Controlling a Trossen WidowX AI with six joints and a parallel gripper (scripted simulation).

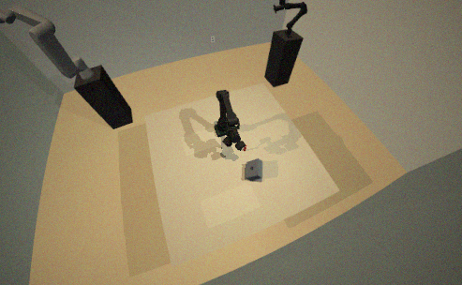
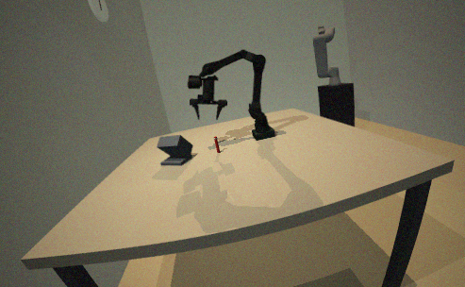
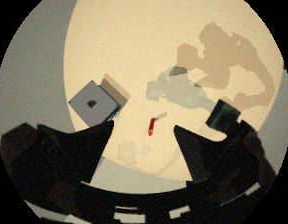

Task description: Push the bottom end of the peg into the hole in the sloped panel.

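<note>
My gripper tip is 2 cm past the red peg, 8 cm to the right of it and 10 cm above it. From my gripper tip the other things lie so: grey sloped panel 19 cm ahead, 5 cm to the left, 8 cm below.
</note>
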